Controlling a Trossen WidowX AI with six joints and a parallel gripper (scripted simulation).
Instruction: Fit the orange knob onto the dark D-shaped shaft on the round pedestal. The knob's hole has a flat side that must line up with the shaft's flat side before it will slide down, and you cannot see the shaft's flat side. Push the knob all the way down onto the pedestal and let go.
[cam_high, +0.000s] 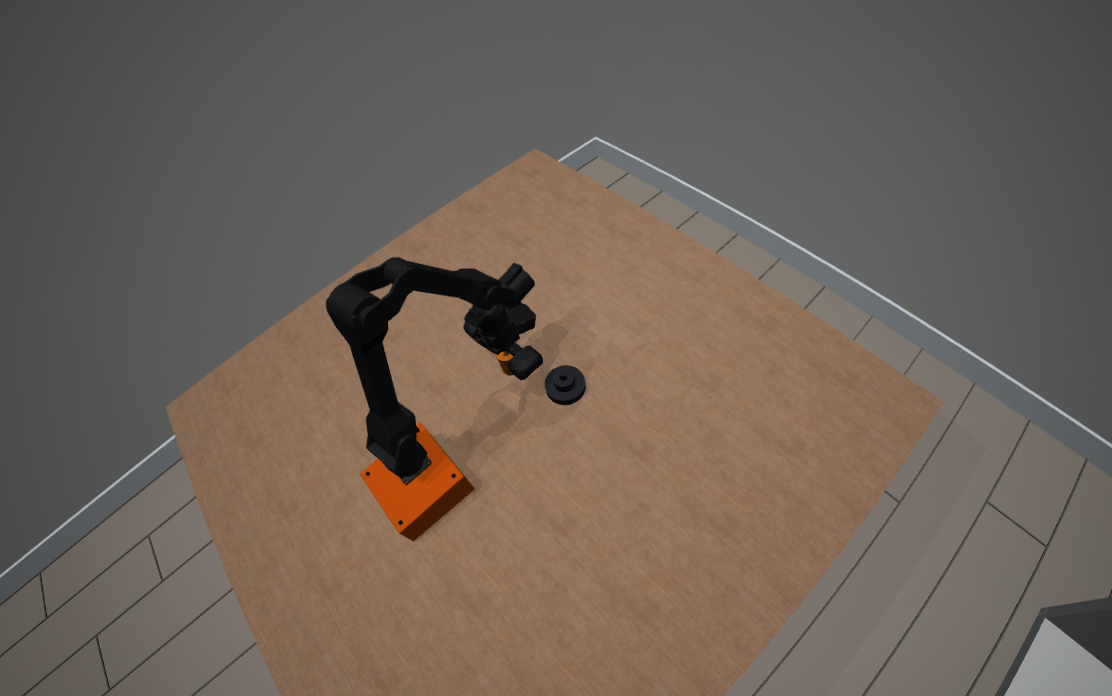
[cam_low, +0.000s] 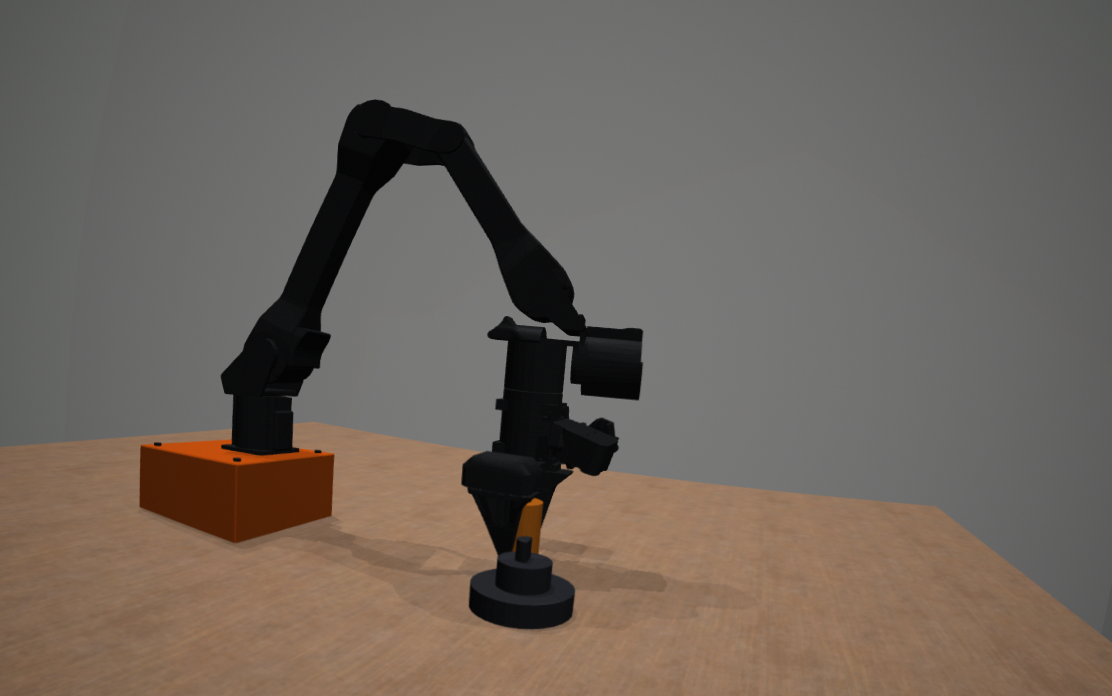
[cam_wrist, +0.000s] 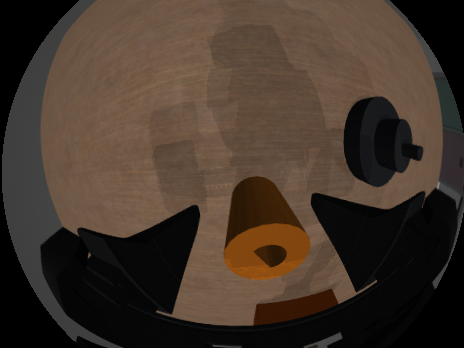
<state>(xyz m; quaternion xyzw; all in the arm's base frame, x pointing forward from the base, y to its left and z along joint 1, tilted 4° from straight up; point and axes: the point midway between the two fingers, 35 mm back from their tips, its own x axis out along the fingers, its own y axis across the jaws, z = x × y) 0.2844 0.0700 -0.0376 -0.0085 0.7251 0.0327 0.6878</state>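
The pedestal lies 50 mm ahead of my gripper tip, 120 mm to the right of it and 20 mm above it. From my gripper tip the other things lie so: orange knob: 20 mm above.
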